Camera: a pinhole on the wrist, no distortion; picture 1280 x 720 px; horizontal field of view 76.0 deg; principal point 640.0 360.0 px. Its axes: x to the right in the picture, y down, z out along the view. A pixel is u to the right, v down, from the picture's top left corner.
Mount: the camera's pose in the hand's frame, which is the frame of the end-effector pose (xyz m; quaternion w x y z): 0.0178 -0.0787 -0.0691 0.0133 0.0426 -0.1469 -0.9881
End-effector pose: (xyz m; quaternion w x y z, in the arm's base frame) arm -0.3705 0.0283 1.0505 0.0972 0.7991 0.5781 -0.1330
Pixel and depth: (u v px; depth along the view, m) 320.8 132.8 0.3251
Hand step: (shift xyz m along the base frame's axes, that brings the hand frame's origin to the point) 0.1124 -0.0003 -0.2494
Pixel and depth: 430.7 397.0 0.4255
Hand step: 0.0198 -0.0381 -0.3606
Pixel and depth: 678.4 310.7 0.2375
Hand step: -0.0165 -0.0610 -0.1393
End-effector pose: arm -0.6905 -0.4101 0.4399 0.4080 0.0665 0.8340 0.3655
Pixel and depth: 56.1 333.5 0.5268
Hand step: 0.0873 0.4714 -0.3320
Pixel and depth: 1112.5 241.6 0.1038
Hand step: 0.0556 -0.0360 -0.0003
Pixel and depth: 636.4 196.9 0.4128
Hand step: 0.2086 0.2460 -0.0297
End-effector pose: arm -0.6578 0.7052 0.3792 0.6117 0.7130 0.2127 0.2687
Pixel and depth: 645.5 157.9 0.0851
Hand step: 0.0119 0.0070 -0.0330
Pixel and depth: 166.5 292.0 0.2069
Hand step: 0.1760 -0.0261 0.0025
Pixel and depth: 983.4 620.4 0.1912
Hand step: 0.0225 -0.1300 -0.1065
